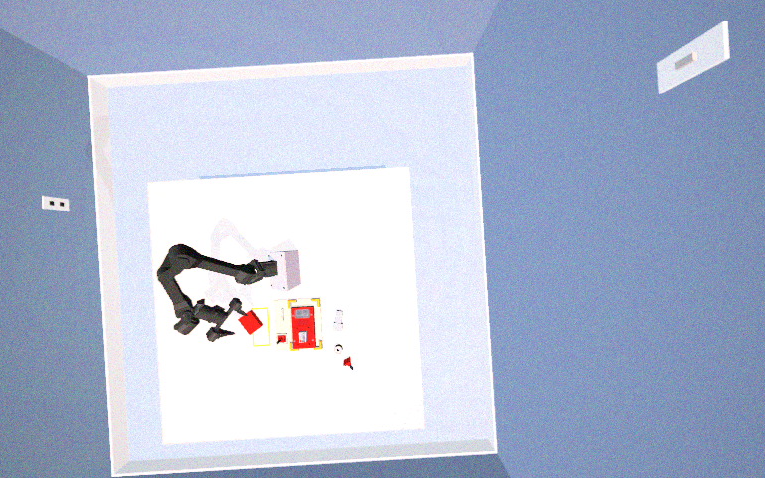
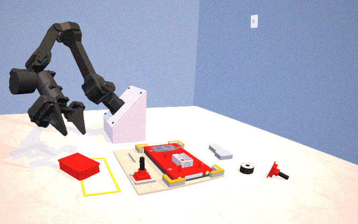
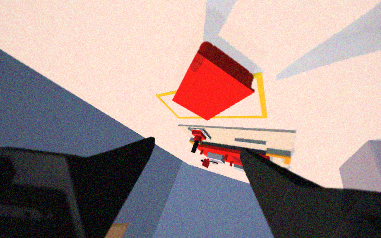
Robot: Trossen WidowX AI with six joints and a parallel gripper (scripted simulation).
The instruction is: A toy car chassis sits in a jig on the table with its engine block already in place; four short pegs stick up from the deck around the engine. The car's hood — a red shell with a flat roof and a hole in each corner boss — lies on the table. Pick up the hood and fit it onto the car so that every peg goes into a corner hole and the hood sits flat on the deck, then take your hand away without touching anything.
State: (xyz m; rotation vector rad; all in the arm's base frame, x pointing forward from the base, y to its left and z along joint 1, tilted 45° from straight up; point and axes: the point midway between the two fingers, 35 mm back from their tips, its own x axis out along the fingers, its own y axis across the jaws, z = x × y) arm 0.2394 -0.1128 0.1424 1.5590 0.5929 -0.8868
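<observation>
Right now my gripper tip is 80 mm above the red hood and 20 mm short of it. Round my gripper tip: black post: 140 mm to the left, 100 mm ahead, 60 mm below; black wheel: 420 mm to the left, 160 mm ahead, 80 mm below; white engine block: 260 mm to the left, 90 mm ahead, 70 mm below.
</observation>
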